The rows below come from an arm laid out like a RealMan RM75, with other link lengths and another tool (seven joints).
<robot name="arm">
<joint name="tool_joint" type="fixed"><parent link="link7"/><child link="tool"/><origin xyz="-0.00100 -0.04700 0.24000" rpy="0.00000 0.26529 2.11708"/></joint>
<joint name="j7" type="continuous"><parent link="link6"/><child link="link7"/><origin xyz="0.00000 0.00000 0.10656"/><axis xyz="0 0 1"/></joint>
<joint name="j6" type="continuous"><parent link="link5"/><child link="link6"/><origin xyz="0.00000 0.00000 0.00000"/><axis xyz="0 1 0"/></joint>
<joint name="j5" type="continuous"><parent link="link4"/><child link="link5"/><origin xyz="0.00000 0.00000 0.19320"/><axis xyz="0 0 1"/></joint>
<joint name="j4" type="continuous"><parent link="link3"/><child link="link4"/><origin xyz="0.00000 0.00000 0.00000"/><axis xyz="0 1 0"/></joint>
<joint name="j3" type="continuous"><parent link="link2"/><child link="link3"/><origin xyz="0.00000 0.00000 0.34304"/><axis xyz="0 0 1"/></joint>
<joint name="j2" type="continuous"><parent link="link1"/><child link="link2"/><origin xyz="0.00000 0.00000 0.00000"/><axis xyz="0 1 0"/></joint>
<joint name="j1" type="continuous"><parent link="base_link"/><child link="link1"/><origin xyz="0.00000 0.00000 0.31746"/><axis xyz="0 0 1"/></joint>
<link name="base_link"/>
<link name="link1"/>
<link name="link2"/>
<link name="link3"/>
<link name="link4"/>
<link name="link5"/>
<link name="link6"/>
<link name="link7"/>
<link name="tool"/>
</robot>
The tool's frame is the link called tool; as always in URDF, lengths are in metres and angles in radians. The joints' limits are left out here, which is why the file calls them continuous.
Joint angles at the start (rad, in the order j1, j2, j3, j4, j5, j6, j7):
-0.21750 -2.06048 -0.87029 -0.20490 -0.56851 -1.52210 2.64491
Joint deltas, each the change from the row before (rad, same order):
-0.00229 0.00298 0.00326 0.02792 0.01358 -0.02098 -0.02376
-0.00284 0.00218 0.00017 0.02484 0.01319 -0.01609 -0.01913
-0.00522 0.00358 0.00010 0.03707 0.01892 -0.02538 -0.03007
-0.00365 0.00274 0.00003 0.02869 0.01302 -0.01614 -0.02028
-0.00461 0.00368 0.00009 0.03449 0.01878 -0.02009 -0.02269
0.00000 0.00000 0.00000 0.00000 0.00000 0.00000 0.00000
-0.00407 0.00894 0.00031 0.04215 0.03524 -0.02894 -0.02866
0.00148 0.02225 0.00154 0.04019 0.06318 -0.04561 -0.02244
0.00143 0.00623 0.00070 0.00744 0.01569 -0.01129 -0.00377
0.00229 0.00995 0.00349 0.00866 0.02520 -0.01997 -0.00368
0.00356 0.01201 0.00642 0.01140 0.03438 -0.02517 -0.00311
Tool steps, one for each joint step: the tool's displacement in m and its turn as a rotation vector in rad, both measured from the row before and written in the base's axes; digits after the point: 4 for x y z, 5 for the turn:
-0.0009 -0.0031 -0.0018 -0.01676 0.00017 -0.00850
-0.0013 -0.0023 -0.0017 -0.01458 0.00179 -0.00538
-0.0014 -0.0032 -0.0021 -0.02180 0.00050 -0.00887
-0.0025 -0.0024 -0.0017 -0.01655 0.00330 -0.00241
-0.0024 -0.0031 -0.0026 -0.02208 0.00607 -0.00482
0.0000 0.0000 0.0000 0.00000 0.00000 0.00000
-0.0019 -0.0057 -0.0044 -0.03637 0.01154 -0.01248
0.0009 -0.0112 -0.0048 -0.05239 0.02685 -0.03385
0.0003 -0.0032 -0.0009 -0.01257 0.00667 -0.00895
0.0024 -0.0055 -0.0019 -0.02066 0.00969 -0.01935
0.0030 -0.0082 -0.0040 -0.03058 0.01335 -0.02478

